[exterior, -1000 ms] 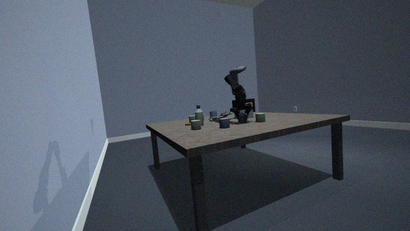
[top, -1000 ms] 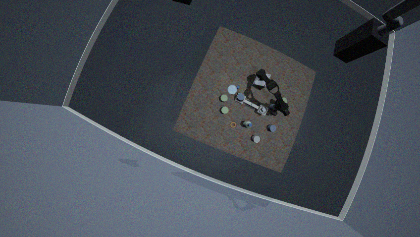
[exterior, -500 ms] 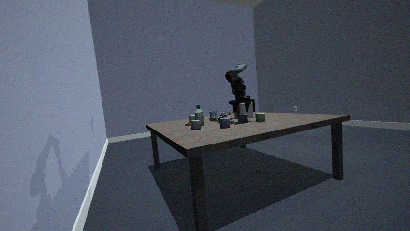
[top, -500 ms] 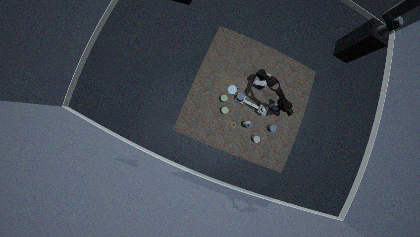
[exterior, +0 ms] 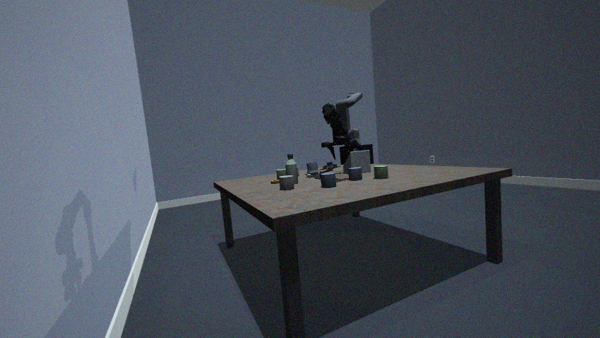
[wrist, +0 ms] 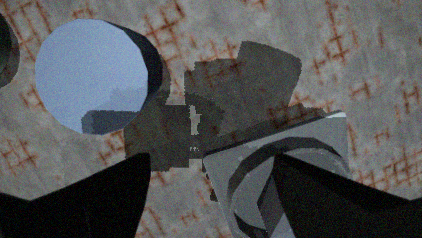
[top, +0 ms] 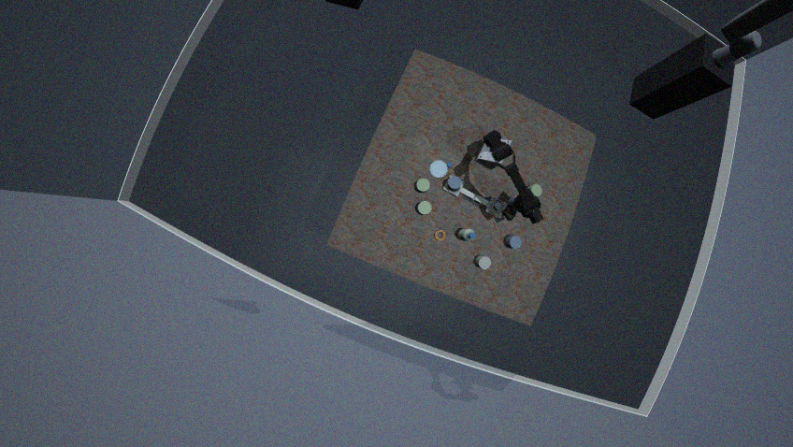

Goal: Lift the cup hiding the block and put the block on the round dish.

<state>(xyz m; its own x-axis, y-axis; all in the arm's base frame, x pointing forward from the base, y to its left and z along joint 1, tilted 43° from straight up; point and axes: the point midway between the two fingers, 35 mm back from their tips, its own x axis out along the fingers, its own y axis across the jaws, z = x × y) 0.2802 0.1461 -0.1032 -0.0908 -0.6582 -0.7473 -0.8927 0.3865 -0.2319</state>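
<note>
The grey block lies 6 cm to the right of my gripper tip, 3 cm below it and 3 cm ahead of it. The rest, counted from my gripper tip: grey balance bar 18 cm to the right, 8 cm below, 2 cm ahead; bottle 23 cm ahead, 16 cm to the right, 1 cm below; balance 18 cm to the right, 9 cm below, 2 cm ahead.
</note>
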